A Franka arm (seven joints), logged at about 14 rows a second.
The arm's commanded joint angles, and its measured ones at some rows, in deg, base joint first. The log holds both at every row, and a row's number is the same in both.
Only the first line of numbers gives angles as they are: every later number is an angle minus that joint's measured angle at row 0.
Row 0, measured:
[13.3 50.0 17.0 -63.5 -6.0 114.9 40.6]
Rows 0 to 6, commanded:
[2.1 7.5 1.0 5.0 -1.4 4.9 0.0]
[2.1 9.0 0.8 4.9 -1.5 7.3 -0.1]
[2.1 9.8 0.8 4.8 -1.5 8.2 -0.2]
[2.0 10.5 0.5 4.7 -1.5 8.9 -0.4]
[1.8 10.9 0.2 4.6 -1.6 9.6 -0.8]
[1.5 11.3 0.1 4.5 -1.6 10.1 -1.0]
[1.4 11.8 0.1 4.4 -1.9 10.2 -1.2]
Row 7, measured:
[1.7 10.2 -0.2 2.2 -0.4 9.9 -0.2]
